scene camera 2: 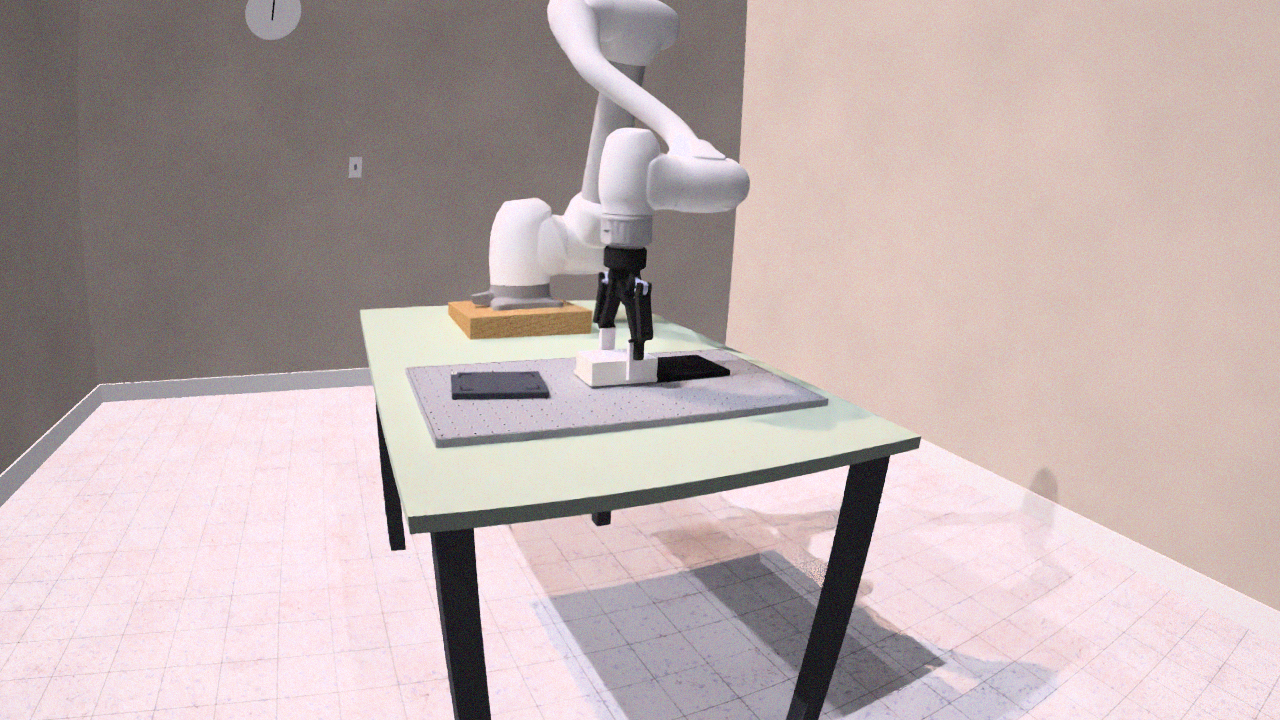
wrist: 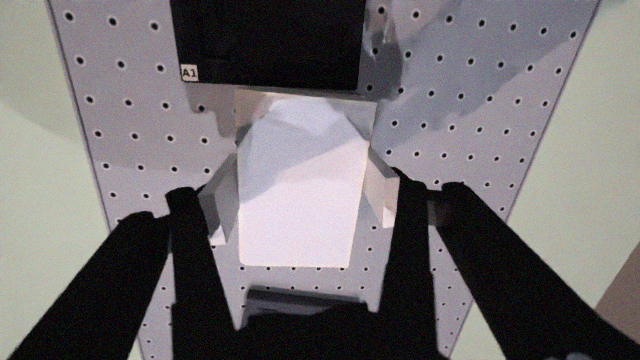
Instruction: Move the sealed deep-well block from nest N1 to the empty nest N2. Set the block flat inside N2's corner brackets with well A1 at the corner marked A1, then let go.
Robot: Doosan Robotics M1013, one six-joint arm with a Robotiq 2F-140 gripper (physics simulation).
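Seen in the pictures: gripper, fingertip midpoint: (scene camera 2: 619, 371) (wrist: 301, 166); arm's base, link origin: (scene camera 2: 519, 304).
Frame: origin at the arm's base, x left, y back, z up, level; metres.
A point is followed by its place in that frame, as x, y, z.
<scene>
The white block (scene camera 2: 601, 368) {-0.025, -0.617, 0.003} (wrist: 300, 230) {-0.009, -0.577, 0.014} is between the two pale finger pads of my gripper (scene camera 2: 621, 347) {0.029, -0.576, -0.017} (wrist: 301, 166) {0.029, -0.576, -0.017}, which is shut on its long sides. The block looks level and is low over the perforated board, between the two nests; I cannot tell whether it touches the board. A black nest (scene camera 2: 693, 368) {0.182, -0.578, -0.020} (wrist: 270, 45) {0.110, -0.550, -0.020} lies just beyond it, with a white A1 label (wrist: 189, 73) {0.088, -0.498, -0.020} at a near corner. A dark grey nest (scene camera 2: 498, 385) {-0.205, -0.599, -0.020} (wrist: 295, 300) {-0.119, -0.579, -0.024} lies on the other side, partly hidden by my gripper in the wrist view. The block's A1 well cannot be made out.
The grey perforated board (scene camera 2: 626, 410) {-0.030, -0.736, -0.032} (wrist: 465, 142) {0.054, -0.716, -0.032} carries both nests and lies on the pale green table (scene camera 2: 653, 465) {-0.072, -0.918, -0.045}. The arm's base stands on a wooden block (scene camera 2: 528, 325) {-0.024, -0.167, -0.018} at the back. The black nest's near edge is close to the white block's far end.
</scene>
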